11 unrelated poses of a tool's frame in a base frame.
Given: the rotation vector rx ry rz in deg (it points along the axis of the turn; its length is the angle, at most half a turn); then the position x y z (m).
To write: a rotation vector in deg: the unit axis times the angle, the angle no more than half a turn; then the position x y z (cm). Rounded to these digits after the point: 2 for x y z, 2 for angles.
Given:
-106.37 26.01 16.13 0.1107 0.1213 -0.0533
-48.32 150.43 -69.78 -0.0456 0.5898 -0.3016
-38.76 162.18 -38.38 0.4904 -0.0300 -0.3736
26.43 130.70 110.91 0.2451 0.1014 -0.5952
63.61 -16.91 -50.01 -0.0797 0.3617 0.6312
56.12 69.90 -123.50 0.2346 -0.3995 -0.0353
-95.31 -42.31 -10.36 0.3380 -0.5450 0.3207
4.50 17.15 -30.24 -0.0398 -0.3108 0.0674
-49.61 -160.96 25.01 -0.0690 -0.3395 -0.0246
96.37 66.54 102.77 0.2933 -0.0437 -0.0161
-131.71 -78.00 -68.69 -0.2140 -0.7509 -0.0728
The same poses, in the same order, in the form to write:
-106.37 26.01 16.13 11.07 12.13 -5.33
-48.32 150.43 -69.78 -4.56 58.98 -30.16
-38.76 162.18 -38.38 49.04 -3.00 -37.36
26.43 130.70 110.91 24.51 10.14 -59.52
63.61 -16.91 -50.01 -7.97 36.17 63.12
56.12 69.90 -123.50 23.46 -39.95 -3.53
-95.31 -42.31 -10.36 33.80 -54.50 32.07
4.50 17.15 -30.24 -3.98 -31.08 6.74
-49.61 -160.96 25.01 -6.90 -33.95 -2.46
96.37 66.54 102.77 29.33 -4.37 -1.61
-131.71 -78.00 -68.69 -21.40 -75.09 -7.28

